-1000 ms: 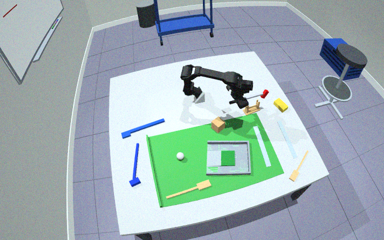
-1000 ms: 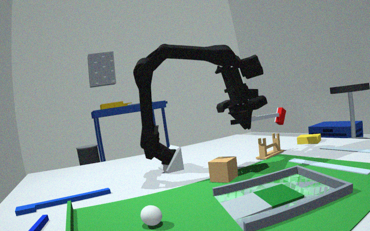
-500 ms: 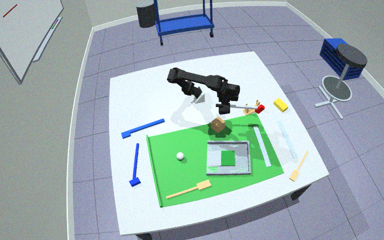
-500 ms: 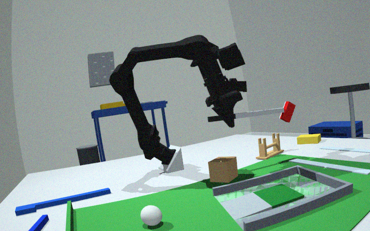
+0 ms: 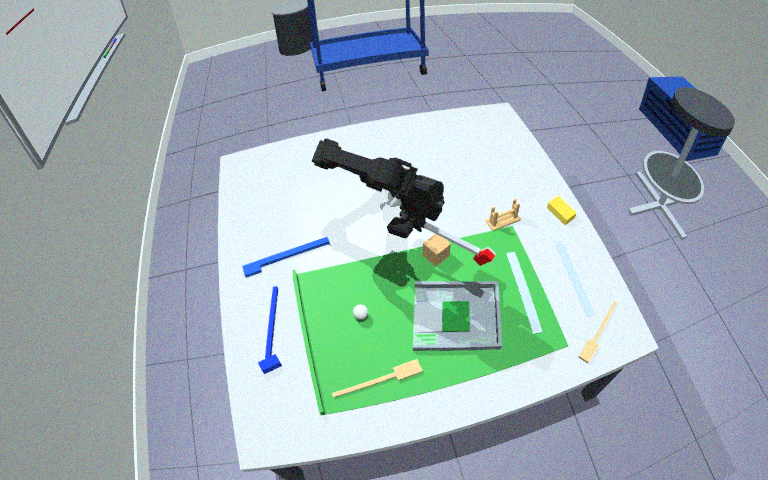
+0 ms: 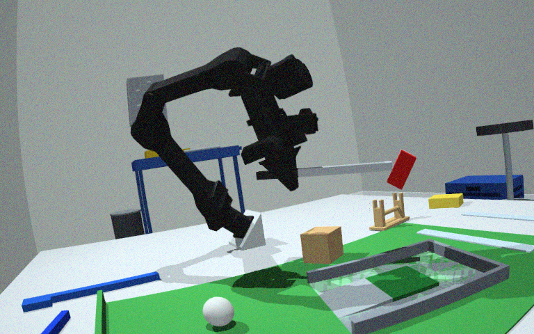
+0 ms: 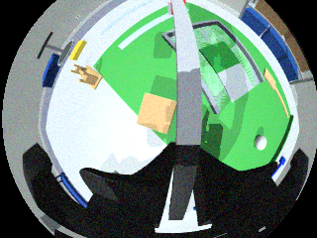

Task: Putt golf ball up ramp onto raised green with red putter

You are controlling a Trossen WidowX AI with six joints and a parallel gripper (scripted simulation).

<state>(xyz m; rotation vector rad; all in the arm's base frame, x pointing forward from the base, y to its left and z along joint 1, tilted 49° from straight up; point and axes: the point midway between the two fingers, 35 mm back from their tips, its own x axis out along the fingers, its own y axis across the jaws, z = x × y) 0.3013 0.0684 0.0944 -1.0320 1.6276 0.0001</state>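
Now: gripper tip 120 mm above the brown box, 50 mm to the right of it and 10 mm past it. Round my gripper tip: yellow block 550 mm to the left, 140 mm below, 30 mm behind; wooden stand 320 mm to the left, 120 mm below, 60 mm behind; white golf ball 220 mm to the right, 130 mm below, 130 mm ahead.
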